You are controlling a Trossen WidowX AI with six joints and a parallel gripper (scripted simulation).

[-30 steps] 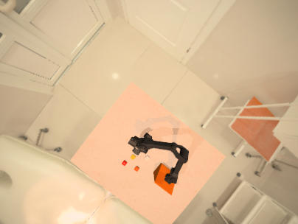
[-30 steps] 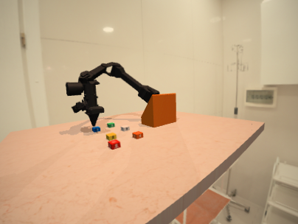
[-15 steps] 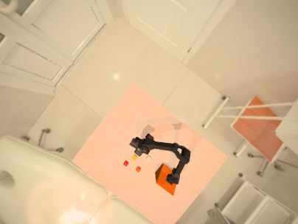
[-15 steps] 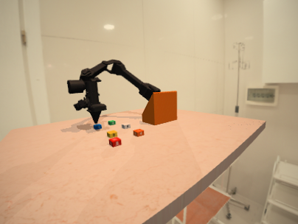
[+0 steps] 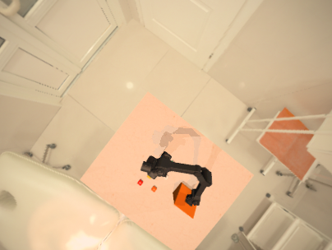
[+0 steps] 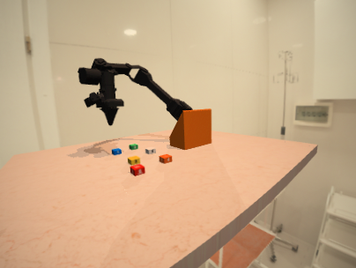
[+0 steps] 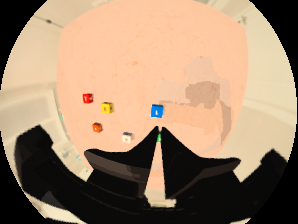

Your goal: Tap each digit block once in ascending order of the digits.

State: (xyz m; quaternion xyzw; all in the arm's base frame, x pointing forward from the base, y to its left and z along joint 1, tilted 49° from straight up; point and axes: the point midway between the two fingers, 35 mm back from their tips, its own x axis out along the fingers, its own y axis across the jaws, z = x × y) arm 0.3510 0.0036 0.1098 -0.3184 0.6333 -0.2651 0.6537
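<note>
The green block lies 10 cm behind my gripper tip, 3 cm to the right of it and 11 cm below it. Round my gripper tip: blue block 1 cm behind, 11 cm below; yellow block 3 cm behind, 16 cm to the left, 11 cm below; white block 13 cm behind, 9 cm to the left, 11 cm below.
</note>
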